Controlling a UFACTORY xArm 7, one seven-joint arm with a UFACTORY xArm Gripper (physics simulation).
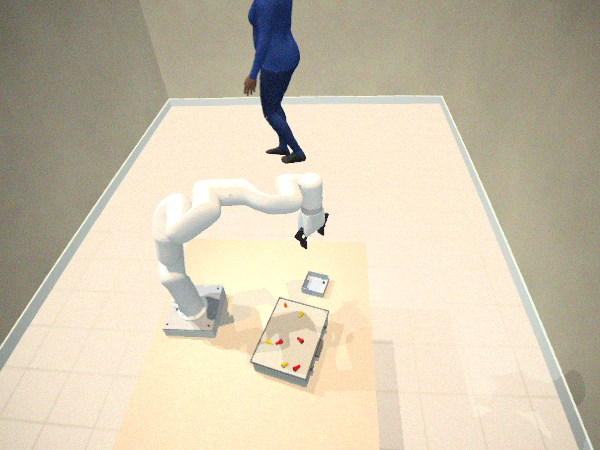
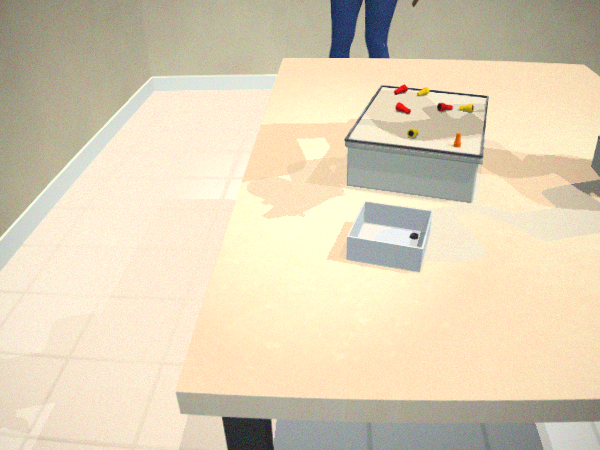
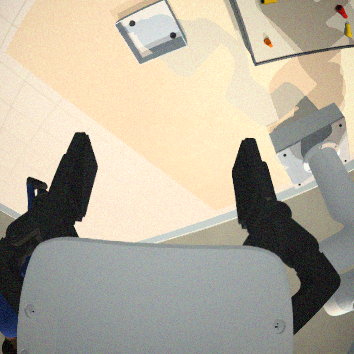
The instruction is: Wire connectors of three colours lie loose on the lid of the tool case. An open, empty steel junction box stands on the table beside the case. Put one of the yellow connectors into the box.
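Frame: origin at the arm's base, x back, y right, z up, level; centimetres.
Seen in the pictures: gripper, fingertip midpoint: (image 1: 312, 240) (image 3: 163, 150); arm's base, origin of the base link: (image 1: 193, 307) (image 3: 320, 155).
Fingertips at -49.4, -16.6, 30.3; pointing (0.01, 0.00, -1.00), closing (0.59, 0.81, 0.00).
Note:
Offsets run from my fingertips to a thing's top centre, as dx, dy, dz.
Three yellow connectors lie apart on the lid of the tool case @[+5.1, +24.5, -28.2] (image 1: 312, 322) (image 2: 410, 170) (image 3: 256, 27). One yellow connector @[+3.4, +15.3, -27.1] (image 1: 301, 314) (image 2: 412, 133) (image 3: 269, 1) is near the box end. Another yellow connector @[+13.6, +28.7, -27.1] (image 1: 268, 342) (image 2: 466, 107) (image 3: 348, 30) lies close to a red one, and a third yellow connector @[+5.8, +36.6, -27.1] (image 1: 284, 365) (image 2: 423, 91) is at the far end from the box. The open steel junction box @[+0.2, -5.6, -33.1] (image 1: 313, 293) (image 2: 385, 253) (image 3: 165, 50) stands beside the case, with no connector visible inside. My gripper (image 1: 313, 240) (image 3: 163, 150) is open and empty, high above the table, off the box's side away from the case.
An orange connector @[+10.3, +11.8, -26.4] (image 1: 285, 305) (image 2: 457, 140) (image 3: 268, 42) lies at the lid's corner nearest the box. Red connectors @[+1.9, +26.3, -27.0] (image 1: 300, 340) (image 2: 403, 108) lie among the yellow ones. The arm's base (image 1: 192, 327) stands on the table beside the case. A person (image 1: 277, 50) stands beyond the table.

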